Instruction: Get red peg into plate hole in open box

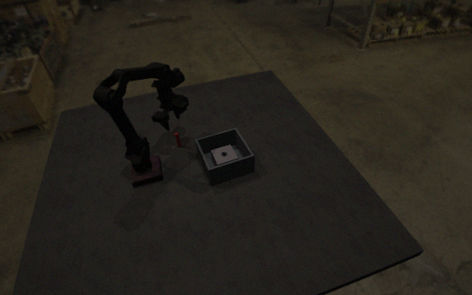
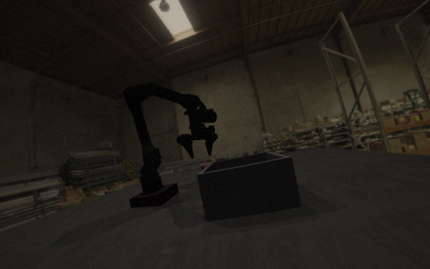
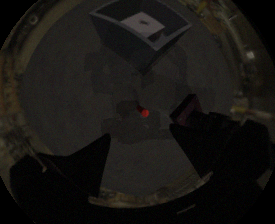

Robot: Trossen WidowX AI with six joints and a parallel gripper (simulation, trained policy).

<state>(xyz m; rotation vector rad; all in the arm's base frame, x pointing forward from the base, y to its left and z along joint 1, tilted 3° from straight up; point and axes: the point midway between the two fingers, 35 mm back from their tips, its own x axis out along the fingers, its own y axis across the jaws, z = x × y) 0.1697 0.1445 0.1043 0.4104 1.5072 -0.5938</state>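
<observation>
The red peg is 20 mm to the right of my gripper tip and 80 mm below it. The rest, counted from my gripper tip: plate (170 mm ahead, 200 mm to the right, 70 mm below); then grey box (170 mm ahead, 200 mm to the right, 90 mm below).
</observation>
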